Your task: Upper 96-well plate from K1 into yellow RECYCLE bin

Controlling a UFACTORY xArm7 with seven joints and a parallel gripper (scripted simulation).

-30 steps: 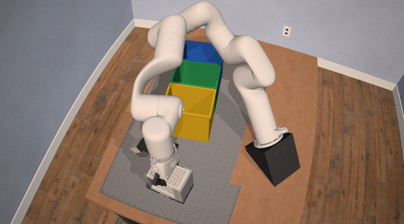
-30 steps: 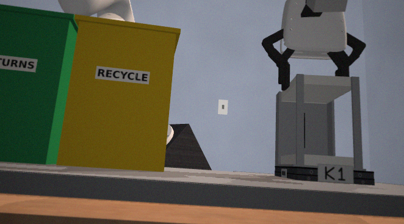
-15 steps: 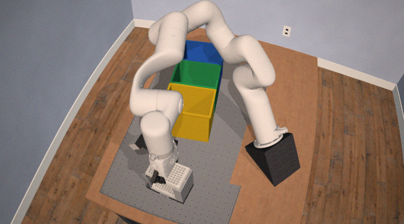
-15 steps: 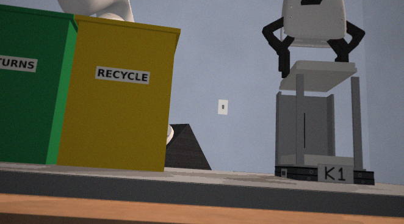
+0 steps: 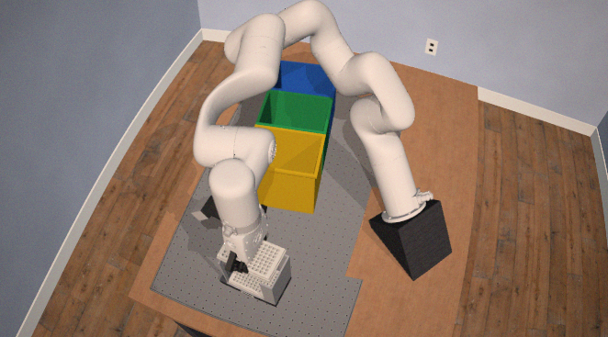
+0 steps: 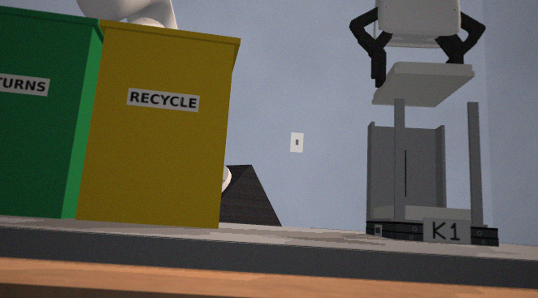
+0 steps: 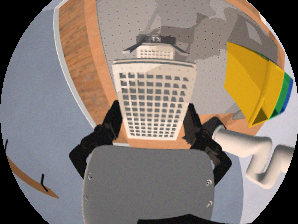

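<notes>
Right now the yellow bin is 30 mm behind my hand, 290 mm to the right of it and 110 mm below it. Round my hand: green bin (30 mm behind, 420 mm to the right, 110 mm below); blue bin (40 mm behind, 550 mm to the right, 110 mm below); K1 sign (90 mm ahead, 20 mm to the right, 180 mm below).
</notes>
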